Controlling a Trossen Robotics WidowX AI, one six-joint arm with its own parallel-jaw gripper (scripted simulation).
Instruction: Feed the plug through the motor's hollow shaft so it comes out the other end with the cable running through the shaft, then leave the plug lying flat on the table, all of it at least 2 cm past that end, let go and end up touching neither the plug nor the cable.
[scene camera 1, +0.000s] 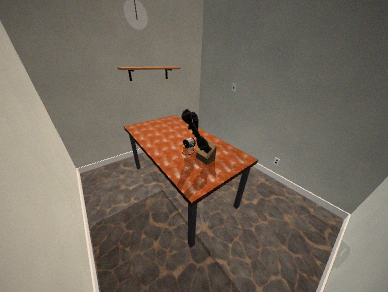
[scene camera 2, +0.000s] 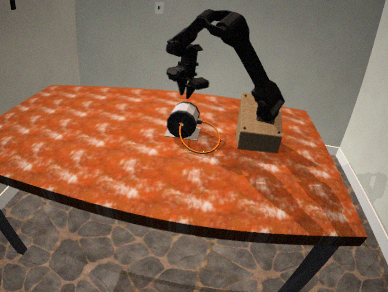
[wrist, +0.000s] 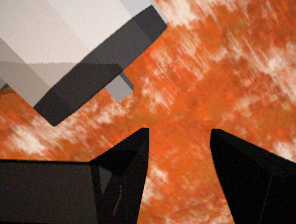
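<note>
The gripper (scene camera 2: 184, 97) is visible in the scene, and the wrist view shows the gripper (wrist: 179, 136) as well.
</note>
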